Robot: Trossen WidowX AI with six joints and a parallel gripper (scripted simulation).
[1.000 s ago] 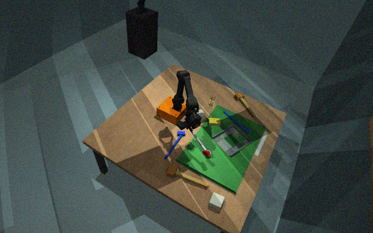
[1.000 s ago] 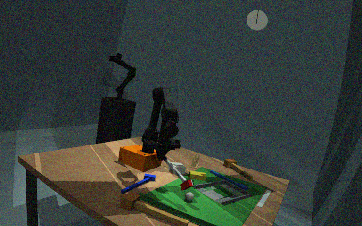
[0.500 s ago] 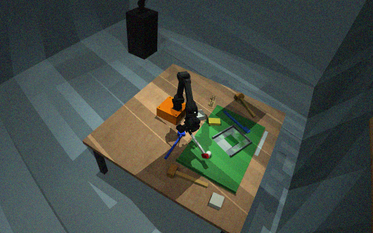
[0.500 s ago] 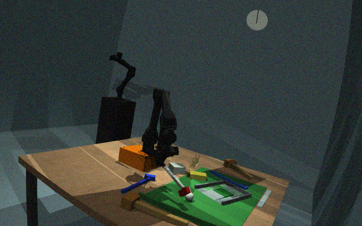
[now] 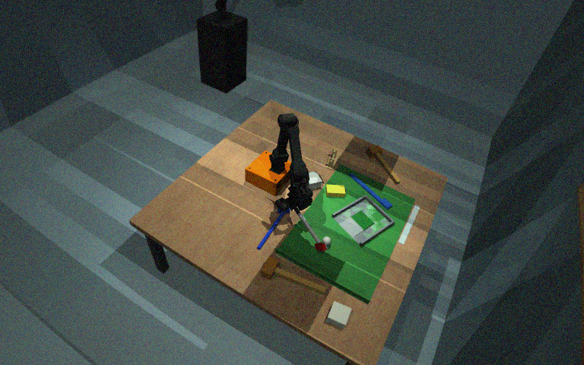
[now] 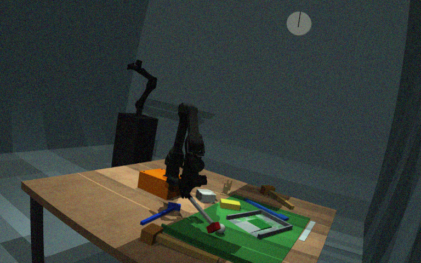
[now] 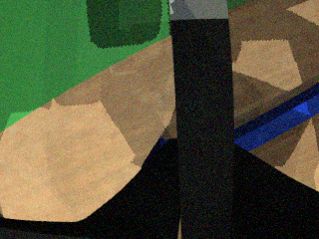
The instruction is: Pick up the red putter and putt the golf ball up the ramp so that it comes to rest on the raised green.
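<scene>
Now: gripper tip 9 cm to the left of the blue putter, 7 cm above it and 5 cm past it. Also, from my gripper tip: yellow block 30 cm to the left, 10 cm ahead, 7 cm below; red putter 11 cm ahead, 4 cm to the right; white golf ball 21 cm ahead, 6 cm below, 2 cm to the right.
</scene>
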